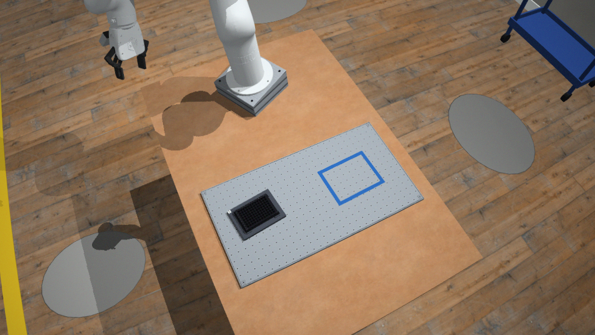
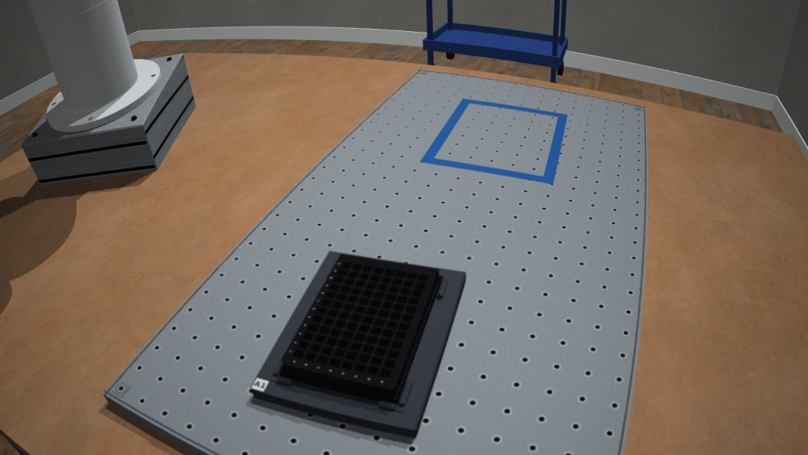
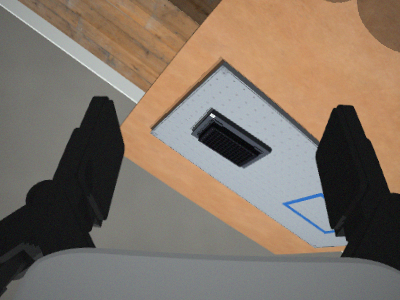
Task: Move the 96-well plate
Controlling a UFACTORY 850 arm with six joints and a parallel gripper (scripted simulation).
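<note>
Now: the black 96-well plate 44 cm ahead of my hand, 33 cm below it and 26 cm to the left of it. The rest, counted from my hand: dark plate nest N1: 44 cm ahead, 34 cm below, 26 cm to the left.
</note>
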